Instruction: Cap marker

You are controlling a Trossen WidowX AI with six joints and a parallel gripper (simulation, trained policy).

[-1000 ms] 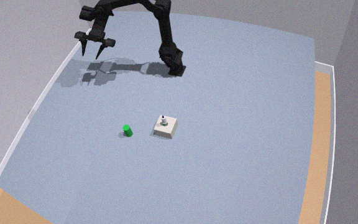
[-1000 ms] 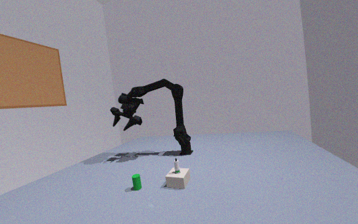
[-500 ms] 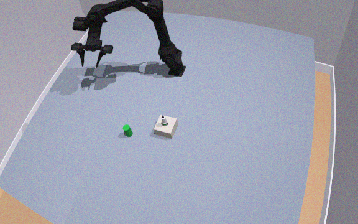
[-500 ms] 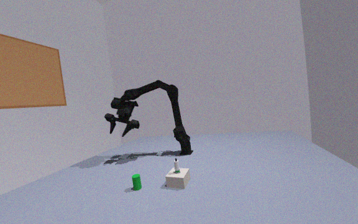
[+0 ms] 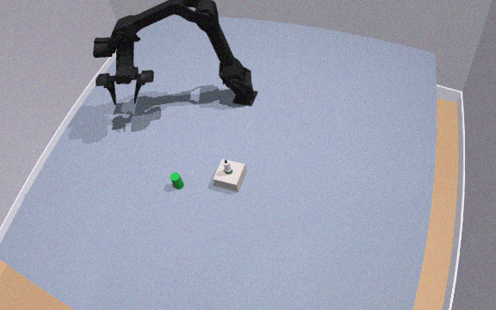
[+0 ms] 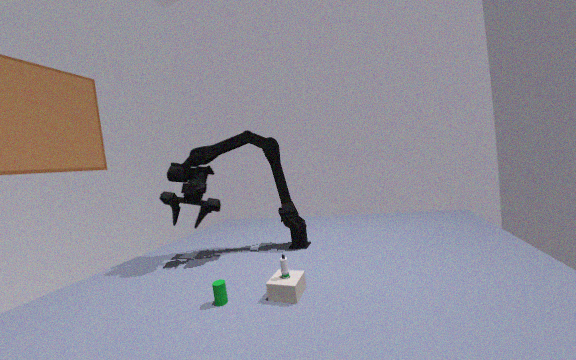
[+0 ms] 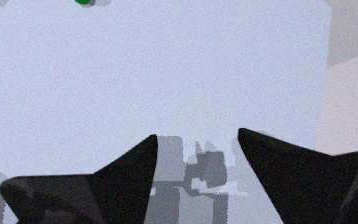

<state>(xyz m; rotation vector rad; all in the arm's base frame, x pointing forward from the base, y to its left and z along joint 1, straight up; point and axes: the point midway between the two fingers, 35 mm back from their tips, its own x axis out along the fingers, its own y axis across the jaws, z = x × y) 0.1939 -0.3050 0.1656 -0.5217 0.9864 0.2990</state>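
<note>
Right now the green cap is 150 mm ahead of my gripper tip, 240 mm to the left of it and 110 mm below it. Also, from my gripper tip: holder block: 90 mm ahead, 370 mm to the left, 120 mm below; then white marker: 90 mm ahead, 370 mm to the left, 70 mm below.
</note>
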